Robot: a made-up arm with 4 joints. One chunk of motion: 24 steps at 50 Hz.
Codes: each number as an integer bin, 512 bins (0 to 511) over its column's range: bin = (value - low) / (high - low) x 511, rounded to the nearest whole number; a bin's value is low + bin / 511 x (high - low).
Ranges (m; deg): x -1..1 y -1..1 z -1..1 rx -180..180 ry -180..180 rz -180..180
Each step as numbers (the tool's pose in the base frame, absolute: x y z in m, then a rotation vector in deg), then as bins.
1 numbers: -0.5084 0.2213 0.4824 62.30 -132.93 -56.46
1 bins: 126 312 379 344 67 175
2 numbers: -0.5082 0.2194 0.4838 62.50 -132.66 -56.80
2 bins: 126 312 379 344 67 175
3 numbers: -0.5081 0.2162 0.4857 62.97 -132.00 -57.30
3 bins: 126 311 380 345 68 174
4 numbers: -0.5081 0.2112 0.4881 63.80 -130.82 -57.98
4 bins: 126 309 380 346 70 173
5 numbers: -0.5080 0.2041 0.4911 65.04 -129.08 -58.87
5 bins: 126 308 381 348 72 172
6 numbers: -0.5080 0.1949 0.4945 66.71 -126.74 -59.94
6 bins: 126 305 382 350 76 170
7 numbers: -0.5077 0.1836 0.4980 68.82 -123.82 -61.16
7 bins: 126 302 383 353 80 169
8 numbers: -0.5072 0.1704 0.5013 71.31 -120.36 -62.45
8 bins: 126 299 384 357 85 167
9 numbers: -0.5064 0.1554 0.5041 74.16 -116.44 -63.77
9 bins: 126 295 384 361 90 165
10 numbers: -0.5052 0.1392 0.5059 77.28 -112.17 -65.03
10 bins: 126 291 385 365 96 163
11 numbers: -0.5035 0.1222 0.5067 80.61 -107.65 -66.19
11 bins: 127 287 385 370 103 162
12 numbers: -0.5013 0.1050 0.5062 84.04 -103.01 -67.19
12 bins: 127 282 385 375 109 160
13 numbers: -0.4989 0.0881 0.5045 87.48 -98.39 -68.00
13 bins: 128 278 384 380 116 159
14 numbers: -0.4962 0.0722 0.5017 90.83 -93.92 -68.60
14 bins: 129 274 384 384 122 158
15 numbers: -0.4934 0.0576 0.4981 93.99 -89.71 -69.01
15 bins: 129 270 383 389 128 158
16 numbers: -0.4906 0.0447 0.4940 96.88 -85.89 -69.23
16 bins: 130 267 382 393 134 157
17 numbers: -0.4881 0.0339 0.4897 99.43 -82.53 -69.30
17 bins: 131 264 381 397 138 157
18 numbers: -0.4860 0.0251 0.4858 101.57 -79.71 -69.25
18 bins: 131 262 380 400 142 157
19 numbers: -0.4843 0.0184 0.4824 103.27 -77.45 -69.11
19 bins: 132 260 379 402 146 157
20 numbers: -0.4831 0.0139 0.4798 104.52 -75.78 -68.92
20 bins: 132 259 378 404 148 158
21 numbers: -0.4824 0.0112 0.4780 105.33 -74.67 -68.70
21 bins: 132 258 378 405 150 158
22 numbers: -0.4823 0.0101 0.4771 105.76 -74.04 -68.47
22 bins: 132 258 377 406 150 158
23 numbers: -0.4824 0.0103 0.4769 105.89 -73.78 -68.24
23 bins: 132 258 377 406 151 159
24 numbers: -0.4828 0.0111 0.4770 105.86 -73.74 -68.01
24 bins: 132 258 377 406 151 159
